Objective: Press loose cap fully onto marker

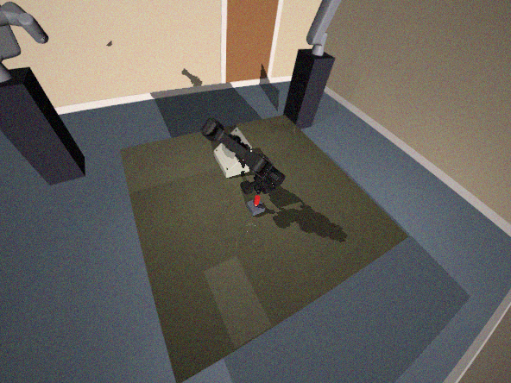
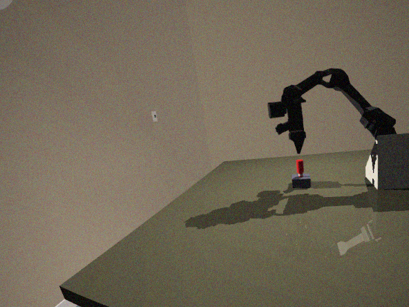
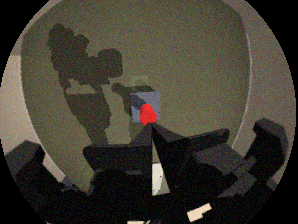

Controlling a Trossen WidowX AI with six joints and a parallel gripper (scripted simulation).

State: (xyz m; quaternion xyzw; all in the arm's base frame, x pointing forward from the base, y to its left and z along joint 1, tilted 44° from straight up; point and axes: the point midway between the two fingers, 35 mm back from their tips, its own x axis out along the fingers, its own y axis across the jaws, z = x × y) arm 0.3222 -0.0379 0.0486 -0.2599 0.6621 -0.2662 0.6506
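The red cap is 50 mm below my gripper tip. Also, from my gripper tip: grey holder block: 110 mm below.
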